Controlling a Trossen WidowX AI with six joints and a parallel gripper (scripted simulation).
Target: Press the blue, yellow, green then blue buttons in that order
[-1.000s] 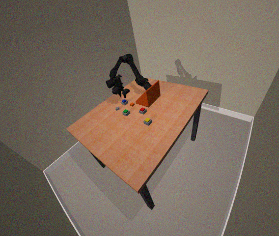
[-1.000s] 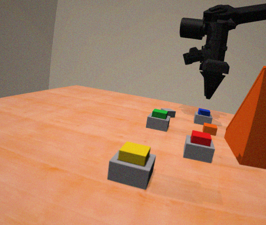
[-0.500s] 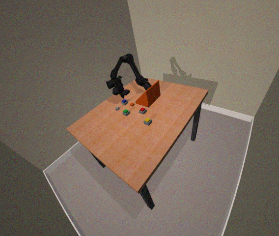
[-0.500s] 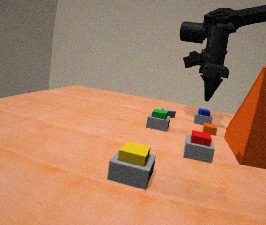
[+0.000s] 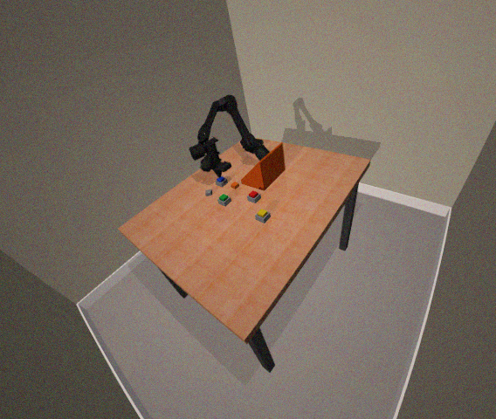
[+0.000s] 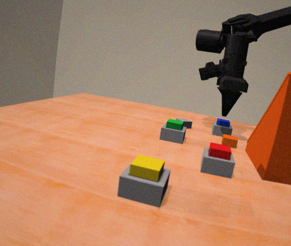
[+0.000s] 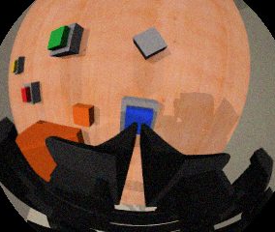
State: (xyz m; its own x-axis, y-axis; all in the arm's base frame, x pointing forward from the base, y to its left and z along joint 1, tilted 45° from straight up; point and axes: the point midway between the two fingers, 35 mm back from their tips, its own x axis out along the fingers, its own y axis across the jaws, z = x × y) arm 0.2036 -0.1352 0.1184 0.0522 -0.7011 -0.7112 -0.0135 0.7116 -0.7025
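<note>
My gripper tip is 20 mm above the blue button. Round my gripper tip: green button 110 mm ahead, 130 mm to the left, 20 mm below; then small grey block 100 mm ahead, 40 mm below; then small orange block 20 mm behind, 90 mm to the left, 40 mm below.
</note>
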